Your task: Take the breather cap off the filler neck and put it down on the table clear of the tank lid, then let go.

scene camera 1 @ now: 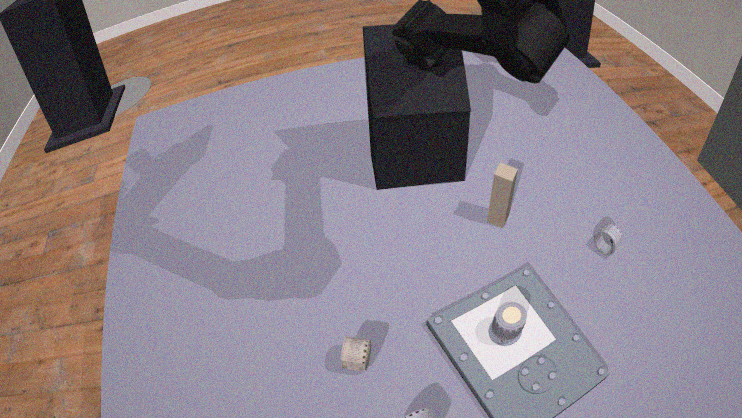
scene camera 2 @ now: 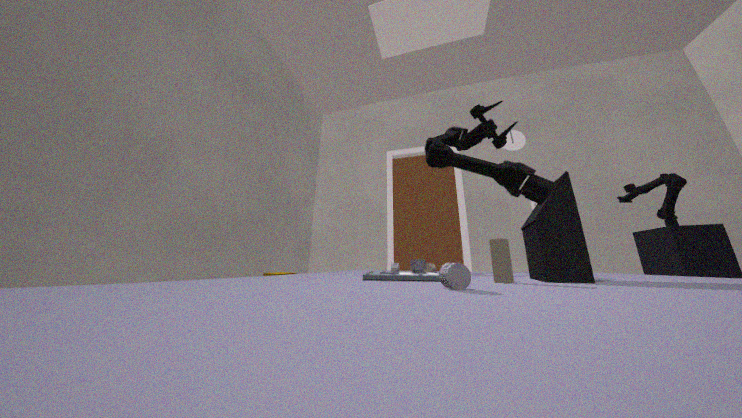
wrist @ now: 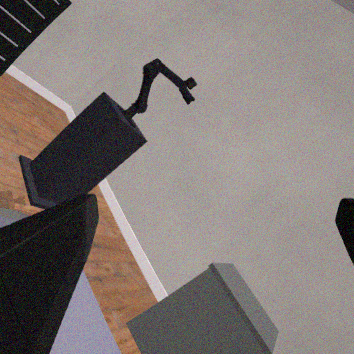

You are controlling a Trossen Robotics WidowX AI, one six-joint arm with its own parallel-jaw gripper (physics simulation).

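Where they show: gripper, fingertip midpoint: (scene camera 2: 509,111) (wrist: 221,208); arm's base at its link origin: (scene camera 1: 421,48) (scene camera 2: 548,193).
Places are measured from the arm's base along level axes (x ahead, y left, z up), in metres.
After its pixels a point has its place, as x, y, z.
Observation:
The breather cap (scene camera 1: 511,315) {0.395, 0.002, -0.190} (scene camera 2: 417,265) {0.395, 0.027, -0.210} is a dark grey ribbed cylinder with a pale yellow disc on top. It stands upright over the white patch of the tank lid (scene camera 1: 581,358) {0.489, 0.100, -0.235} (scene camera 2: 402,277) {0.428, 0.112, -0.241}, a flat grey-green bolted plate. The filler neck does not show apart from the cap. My gripper (scene camera 2: 509,112) {0.046, -0.020, 0.322} (wrist: 221,208) {0.046, -0.020, 0.322} is open and empty, raised high near the arm's base and far from the cap. Its fingers point away from the lid. Cap and lid do not show in the wrist view.
A tan block (scene camera 1: 501,197) {0.189, 0.072, -0.183} (scene camera 2: 501,262) {0.181, 0.099, -0.201} stands between the black pedestal (scene camera 1: 420,150) {0.061, -0.024, -0.170} (scene camera 2: 558,238) {0.031, 0.065, -0.142} and the lid. A grey ring (scene camera 1: 607,238) {0.298, 0.266, -0.235} lies beyond the lid's upper right; a beige ribbed cylinder (scene camera 1: 355,354) {0.379, -0.211, -0.206} lies left of the lid. Another arm (scene camera 2: 672,186) (wrist: 145,90) stands apart.

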